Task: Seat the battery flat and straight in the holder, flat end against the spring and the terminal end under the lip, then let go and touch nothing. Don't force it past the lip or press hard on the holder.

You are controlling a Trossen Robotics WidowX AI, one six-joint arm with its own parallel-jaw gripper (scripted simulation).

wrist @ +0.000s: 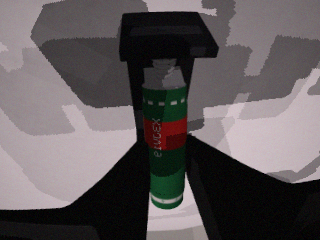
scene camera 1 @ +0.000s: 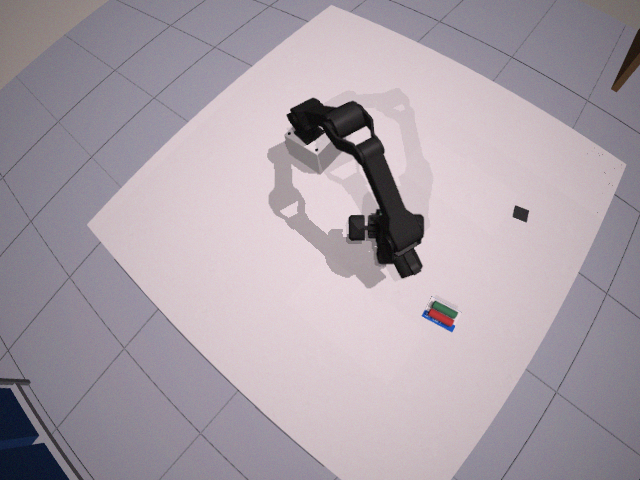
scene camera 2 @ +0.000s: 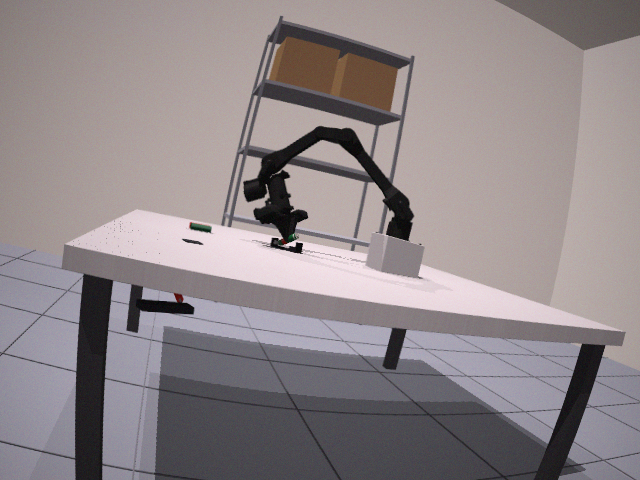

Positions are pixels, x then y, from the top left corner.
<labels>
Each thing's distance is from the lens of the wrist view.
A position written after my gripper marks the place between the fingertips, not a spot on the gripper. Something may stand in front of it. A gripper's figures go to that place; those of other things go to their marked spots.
my gripper (wrist: 165,144): 0.10 m
battery (wrist: 165,109): 0.07 m
</labels>
